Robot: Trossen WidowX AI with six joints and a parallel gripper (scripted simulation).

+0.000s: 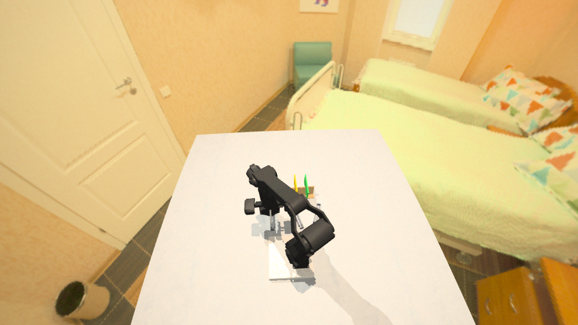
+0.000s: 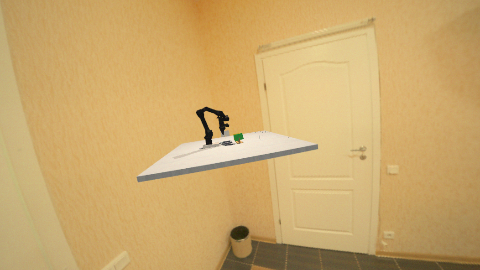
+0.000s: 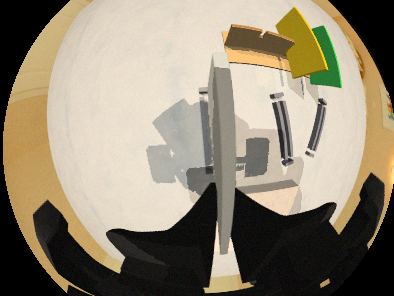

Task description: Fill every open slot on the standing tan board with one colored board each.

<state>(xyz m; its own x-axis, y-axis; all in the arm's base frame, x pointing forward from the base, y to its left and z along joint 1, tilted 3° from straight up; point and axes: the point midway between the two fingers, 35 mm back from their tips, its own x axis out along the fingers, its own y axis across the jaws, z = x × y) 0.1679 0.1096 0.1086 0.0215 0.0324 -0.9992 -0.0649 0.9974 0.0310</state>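
Now: gripper tip 16 cm short of the yellow board, 11 cm to the left of it and 4 cm above it. Round my gripper tip: tan board 16 cm ahead, 11 cm to the right, 7 cm below; green board 16 cm ahead, 16 cm to the right, 4 cm below.
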